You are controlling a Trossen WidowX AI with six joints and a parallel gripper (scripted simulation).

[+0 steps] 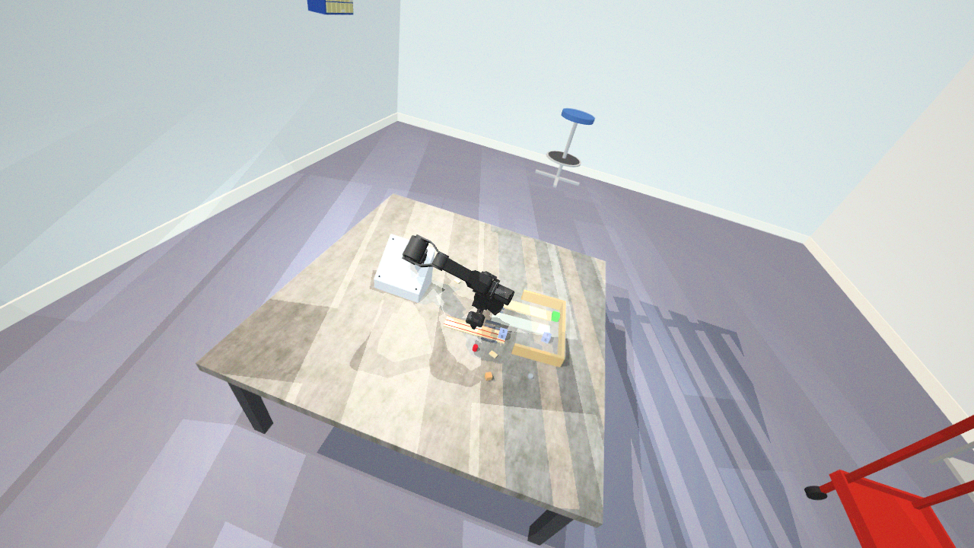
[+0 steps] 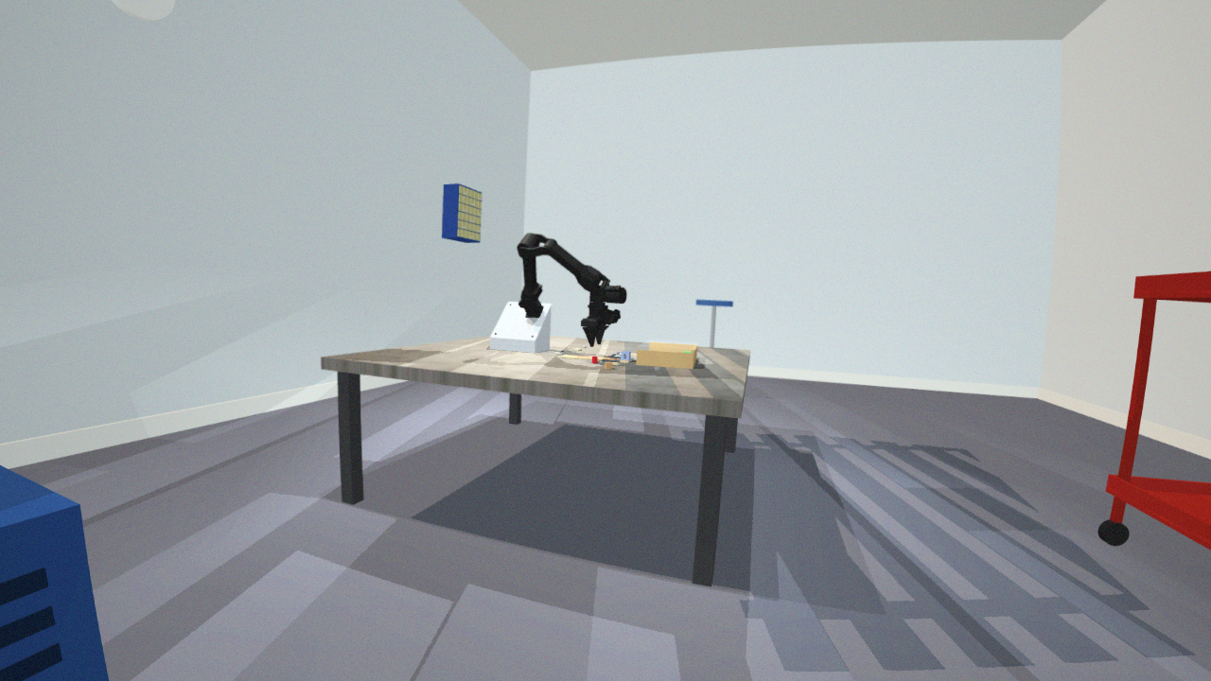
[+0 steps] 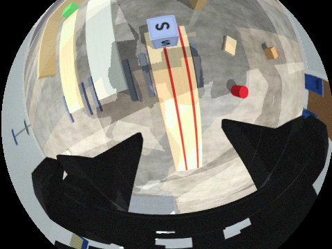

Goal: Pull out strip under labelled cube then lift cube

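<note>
Now: the red piece 3 cm ahead of my gripper tip, 10 cm to the right of it and 4 cm below it. From my gripper tip the other things lie so: tan cube 10 cm ahead, 20 cm to the right, 4 cm below.
</note>
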